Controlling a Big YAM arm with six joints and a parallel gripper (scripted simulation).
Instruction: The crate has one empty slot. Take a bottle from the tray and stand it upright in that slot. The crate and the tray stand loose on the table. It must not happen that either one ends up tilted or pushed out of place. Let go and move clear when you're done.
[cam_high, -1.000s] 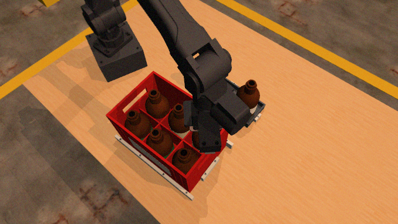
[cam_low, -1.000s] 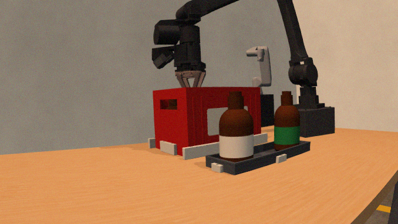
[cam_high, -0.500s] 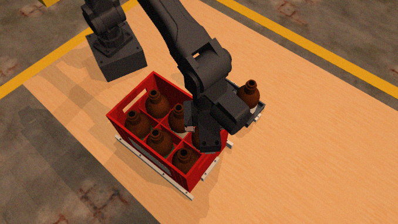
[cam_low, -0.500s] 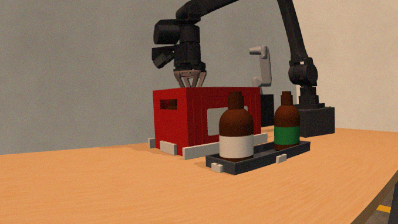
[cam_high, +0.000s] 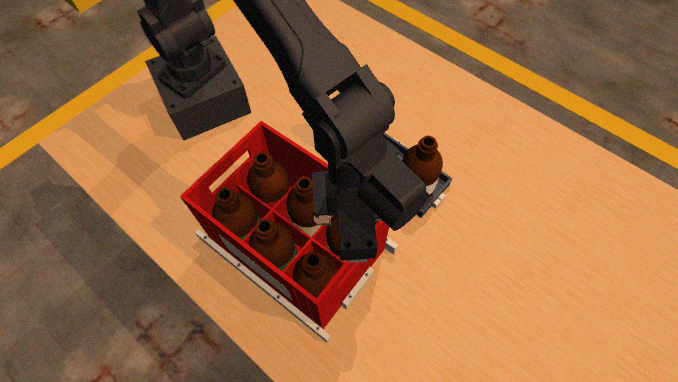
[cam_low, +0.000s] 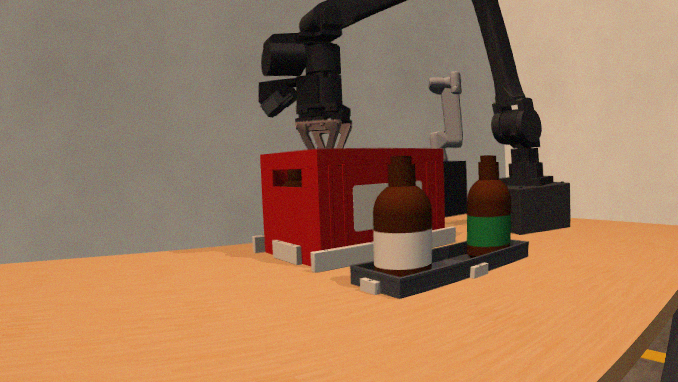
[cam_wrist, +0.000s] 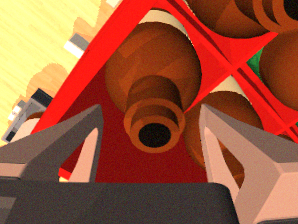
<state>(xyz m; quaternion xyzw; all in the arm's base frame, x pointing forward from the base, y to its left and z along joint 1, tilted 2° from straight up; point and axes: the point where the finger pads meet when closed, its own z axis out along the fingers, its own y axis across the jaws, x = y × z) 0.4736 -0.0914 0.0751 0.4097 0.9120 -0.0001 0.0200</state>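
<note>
Right now my hand is 9 cm past the red crate, 4 cm to the left of it and 7 cm above it. The rest, counted from my hand: dark tray: 7 cm behind, 20 cm to the left, 14 cm below.
</note>
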